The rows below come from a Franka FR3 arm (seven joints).
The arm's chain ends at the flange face. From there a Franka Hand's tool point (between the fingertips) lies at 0.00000 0.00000 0.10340 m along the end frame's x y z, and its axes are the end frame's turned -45 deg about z.
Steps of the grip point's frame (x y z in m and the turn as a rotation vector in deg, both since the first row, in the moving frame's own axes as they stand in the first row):
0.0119, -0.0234, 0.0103, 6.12, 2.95, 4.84
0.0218, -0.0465, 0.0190, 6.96, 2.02, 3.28
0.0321, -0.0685, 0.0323, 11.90, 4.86, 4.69
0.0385, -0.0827, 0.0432, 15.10, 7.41, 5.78
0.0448, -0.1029, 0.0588, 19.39, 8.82, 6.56
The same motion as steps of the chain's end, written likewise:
-0.0046, -0.0133, 0.0110, 6.41, -2.24, 4.84
-0.0115, -0.0367, 0.0198, 6.35, -3.49, 3.28
-0.0177, -0.0496, 0.0349, 11.85, -4.98, 4.69
-0.0230, -0.0569, 0.0476, 15.92, -5.44, 5.78
-0.0300, -0.0686, 0.0659, 19.95, -7.47, 6.56

